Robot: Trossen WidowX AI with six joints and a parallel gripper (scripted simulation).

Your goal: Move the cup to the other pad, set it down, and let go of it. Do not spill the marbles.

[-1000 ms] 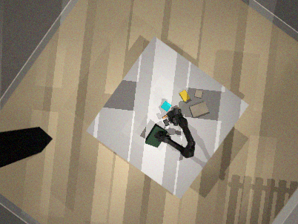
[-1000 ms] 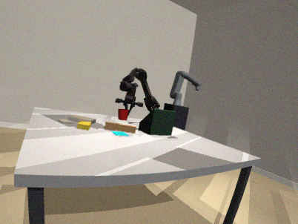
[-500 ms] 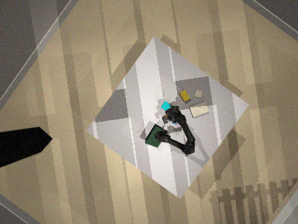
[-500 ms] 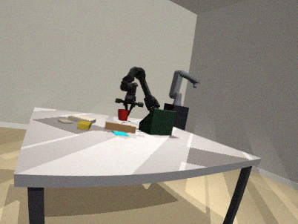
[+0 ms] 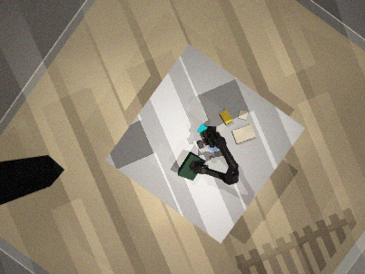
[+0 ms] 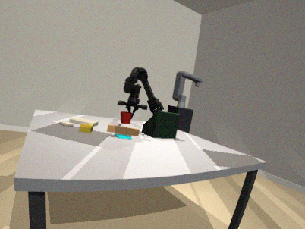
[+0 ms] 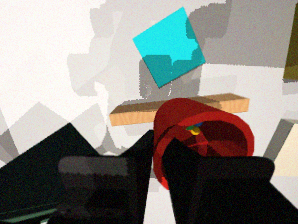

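Right now my gripper tip is 6 cm short of the cyan pad, 7 cm to the right of it and 12 cm above it. Also, from my gripper tip: red cup 3 cm ahead, 2 cm to the right; then pale blue pad 1 cm ahead, 10 cm to the right, 12 cm below; then wooden bar 3 cm ahead, 1 cm to the right, 9 cm below.
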